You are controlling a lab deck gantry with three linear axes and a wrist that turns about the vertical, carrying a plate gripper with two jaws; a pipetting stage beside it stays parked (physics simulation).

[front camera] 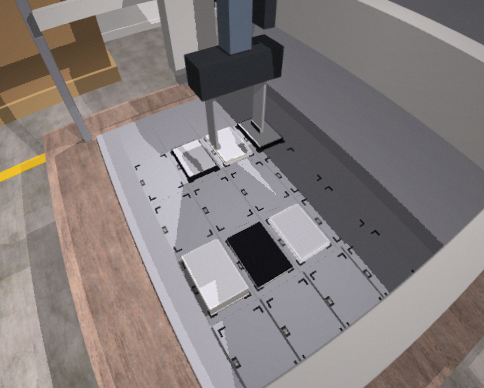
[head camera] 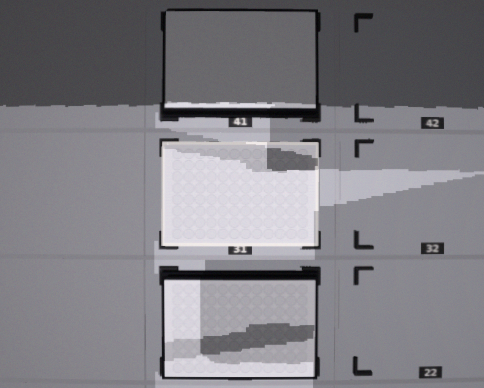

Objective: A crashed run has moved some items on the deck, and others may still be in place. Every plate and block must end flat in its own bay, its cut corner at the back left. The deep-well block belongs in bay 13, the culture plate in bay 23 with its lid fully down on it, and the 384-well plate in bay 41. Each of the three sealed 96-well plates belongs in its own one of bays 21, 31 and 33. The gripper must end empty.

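Pixels of known places: gripper, fingertip midpoint: (front camera: pixel 236 136); robot's base, origin of the base link: (front camera: pixel 136 167).
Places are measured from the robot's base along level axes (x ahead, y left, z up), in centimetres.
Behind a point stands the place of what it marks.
My gripper (front camera: pixel 235 139) @[x 19.4, y 21.2, z 16.0 cm] is open and empty, its jaws wide apart above bay 31. A pale-rimmed sealed 96-well plate (front camera: pixel 232 151) @[x 10.0, y 25.1, z 1.4 cm] (head camera: pixel 240 200) @[x 6.4, y 25.2, z 1.4 cm] lies flat in bay 31. A black-sided plate (front camera: pixel 196 161) @[x 8.3, y 15.0, z 1.4 cm] (head camera: pixel 240 300) @[x 6.4, y 17.3, z 1.4 cm] with faint round wells lies in bay 21. A black-sided plate (front camera: pixel 270 137) @[x 10.6, y 37.4, z 1.4 cm] (head camera: pixel 240 60) @[x 6.4, y 36.3, z 1.4 cm] with a plain grey top lies in bay 41. In the front view, the tall white deep-well block (front camera: pixel 216 275) @[x 40.1, y 4.4, z 4.2 cm] sits in bay 13, a black-topped plate (front camera: pixel 260 255) @[x 40.0, y 14.8, z 1.7 cm] in bay 23 and a white textured plate (front camera: pixel 299 232) @[x 39.8, y 25.3, z 1.4 cm] in bay 33. Cut corners and a clear lid cannot be made out.
The grey deck (front camera: pixel 125 150) @[x -8.4, y -0.9, z 0.0 cm] carries black corner marks and bay labels. Bay labels 42 (head camera: pixel 432 123) @[x 22.8, y 31.8, z 0.0 cm], 32 (head camera: pixel 432 248) @[x 22.8, y 21.1, z 0.0 cm] and 22 (head camera: pixel 430 372) @[x 22.8, y 10.4, z 0.0 cm] show right of the plates. A wooden border (front camera: pixel 100 240) @[x 17.0, y -15.3, z -1.0 cm] runs round the deck. A slanted grey post (front camera: pixel 60 80) @[x -20.7, y -9.8, z 21.1 cm] stands at the back left.
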